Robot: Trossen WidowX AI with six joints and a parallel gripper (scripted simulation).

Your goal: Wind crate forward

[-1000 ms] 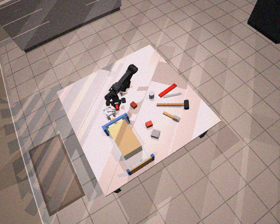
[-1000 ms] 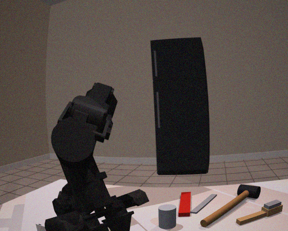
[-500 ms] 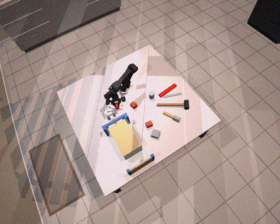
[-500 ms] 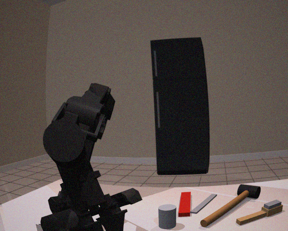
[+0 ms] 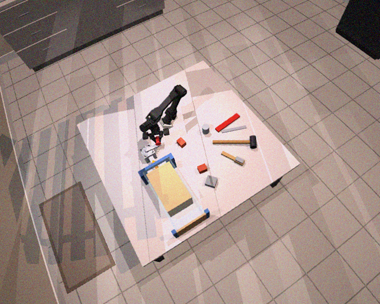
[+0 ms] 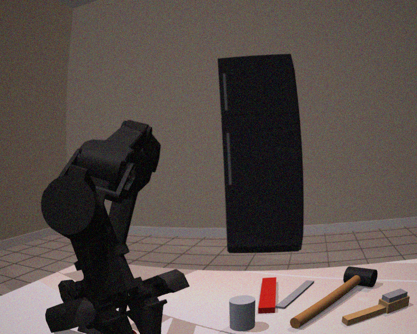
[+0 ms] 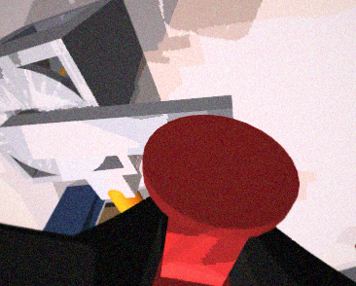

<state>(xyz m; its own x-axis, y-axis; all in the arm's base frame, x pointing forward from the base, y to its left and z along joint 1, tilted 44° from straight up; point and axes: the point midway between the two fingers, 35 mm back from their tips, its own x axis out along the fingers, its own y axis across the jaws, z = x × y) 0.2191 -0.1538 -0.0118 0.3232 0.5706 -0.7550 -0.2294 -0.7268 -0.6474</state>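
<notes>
The grey hand winch lies 110 mm to the right of my gripper tip, 100 mm below it and 20 mm behind it. From my gripper tip the other things lie so: clear-panelled cubby 390 mm ahead, 40 mm to the right, 20 mm below; winch handle 30 mm to the right, 30 mm below, 10 mm behind; red knob 10 mm behind.
</notes>
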